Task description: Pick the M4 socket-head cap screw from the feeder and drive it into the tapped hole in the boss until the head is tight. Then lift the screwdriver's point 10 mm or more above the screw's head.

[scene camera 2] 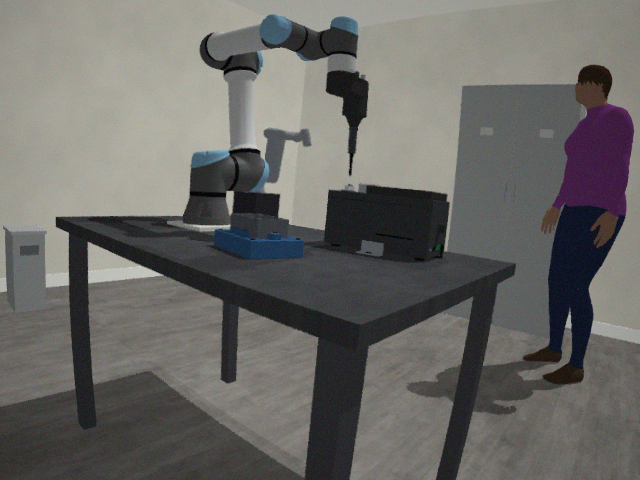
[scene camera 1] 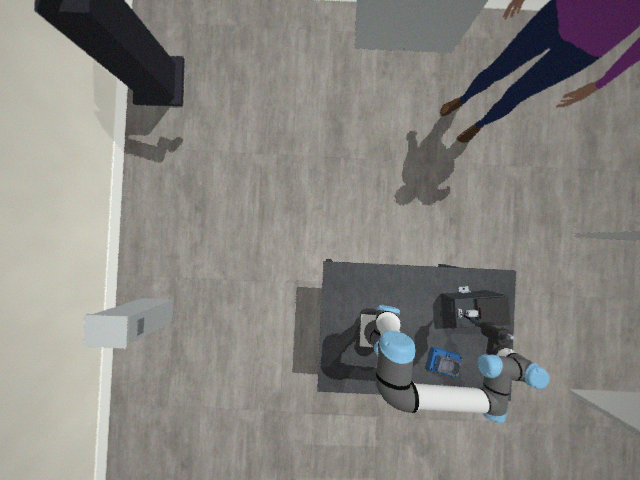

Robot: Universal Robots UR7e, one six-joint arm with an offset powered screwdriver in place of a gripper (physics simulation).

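The feeder, a black box (scene camera 1: pixel 493 310) (scene camera 2: pixel 379 219), stands on the table with small light metal parts (scene camera 1: pixel 470 313) (scene camera 2: pixel 349 187) on its top. My screwdriver (scene camera 1: pixel 463 315) (scene camera 2: pixel 350 174) points down, its thin bit just above these parts, with a small gap in the scene camera 2 view. The M4 screw is too small to make out, at the bit or on the feeder. A grey block (scene camera 1: pixel 447 365) (scene camera 2: pixel 261 226) sits in a blue fixture (scene camera 1: pixel 435 356) (scene camera 2: pixel 273 249), apart from the screwdriver. I cannot make out the boss or its tapped hole.
The dark table (scene camera 1: pixel 382 279) (scene camera 2: pixel 310 289) carries the arm's base plate (scene camera 1: pixel 364 338) (scene camera 2: pixel 201 226). A small white part (scene camera 1: pixel 463 289) (scene camera 2: pixel 371 248) is beside the feeder. A person (scene camera 1: pixel 522 77) (scene camera 2: pixel 594 155) stands away from the table, near a grey cabinet (scene camera 1: pixel 413 25) (scene camera 2: pixel 506 206).
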